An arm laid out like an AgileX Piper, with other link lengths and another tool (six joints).
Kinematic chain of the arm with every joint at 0, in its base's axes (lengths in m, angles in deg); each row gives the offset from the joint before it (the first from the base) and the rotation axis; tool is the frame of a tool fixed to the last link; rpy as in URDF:
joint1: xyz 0 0 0.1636 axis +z
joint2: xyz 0 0 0 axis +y
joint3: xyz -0.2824 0 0.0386 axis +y
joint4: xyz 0.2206 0 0.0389 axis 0.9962 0 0.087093
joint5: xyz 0 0 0 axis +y
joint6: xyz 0.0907 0 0.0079 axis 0.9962 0 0.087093
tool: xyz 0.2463 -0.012 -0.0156 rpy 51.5 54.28 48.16
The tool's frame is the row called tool.
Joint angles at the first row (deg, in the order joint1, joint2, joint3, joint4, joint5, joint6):
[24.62, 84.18, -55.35, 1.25, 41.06, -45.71]
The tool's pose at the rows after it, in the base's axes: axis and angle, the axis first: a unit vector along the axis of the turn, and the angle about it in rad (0 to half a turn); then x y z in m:
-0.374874 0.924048 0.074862 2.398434 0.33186 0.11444 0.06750
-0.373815 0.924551 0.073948 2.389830 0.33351 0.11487 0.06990
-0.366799 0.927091 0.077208 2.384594 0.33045 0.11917 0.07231
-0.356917 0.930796 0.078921 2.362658 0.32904 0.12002 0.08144
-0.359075 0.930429 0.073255 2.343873 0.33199 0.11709 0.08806
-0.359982 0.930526 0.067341 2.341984 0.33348 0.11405 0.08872
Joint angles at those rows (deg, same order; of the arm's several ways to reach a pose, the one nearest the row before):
[24.71, 83.94, -55.47, 0.00, 41.06, -45.40]
[24.84, 83.70, -55.56, -0.30, 40.92, -44.91]
[25.73, 83.15, -55.56, -0.50, 41.19, -43.14]
[26.06, 81.39, -55.56, -0.78, 41.74, -41.46]
[26.12, 80.39, -55.56, -1.87, 41.74, -40.85]
[26.20, 80.36, -55.56, -2.86, 41.74, -40.17]

